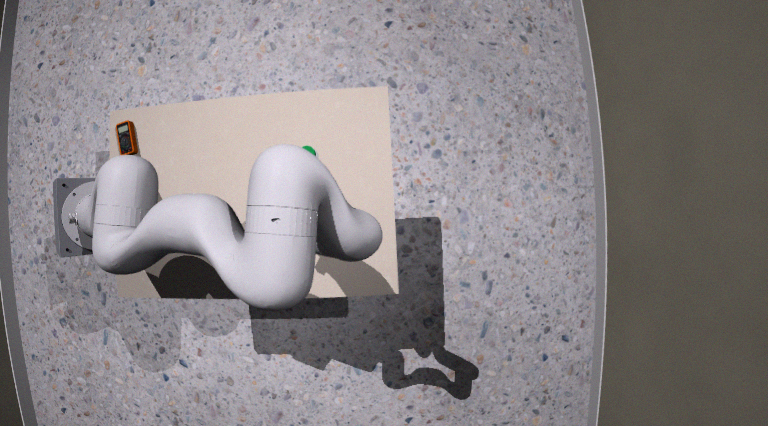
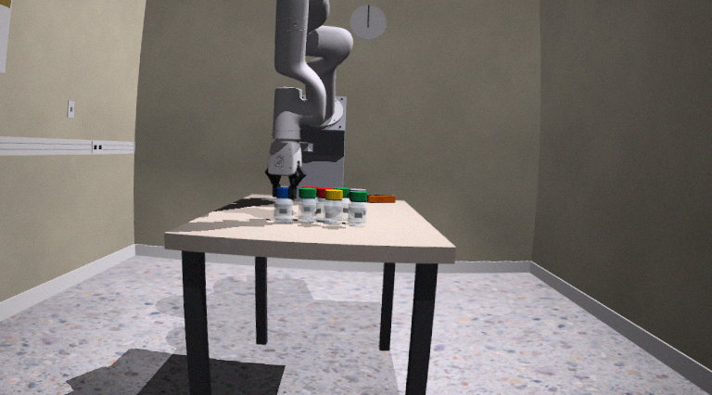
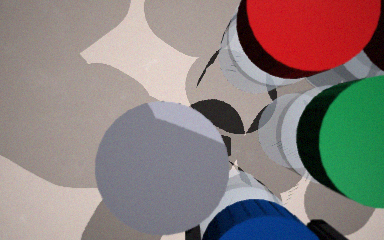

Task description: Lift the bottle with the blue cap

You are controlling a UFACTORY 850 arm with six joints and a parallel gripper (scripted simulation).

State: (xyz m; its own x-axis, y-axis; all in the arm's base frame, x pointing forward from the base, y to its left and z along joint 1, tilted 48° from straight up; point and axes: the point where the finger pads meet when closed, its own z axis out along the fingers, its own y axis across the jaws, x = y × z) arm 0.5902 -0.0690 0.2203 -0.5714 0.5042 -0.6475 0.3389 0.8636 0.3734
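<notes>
My gripper is now 50 mm above the blue-capped bottle. The rest, counted from my hand: yellow-capped bottle: 150 mm to the left, 50 mm below.
</notes>
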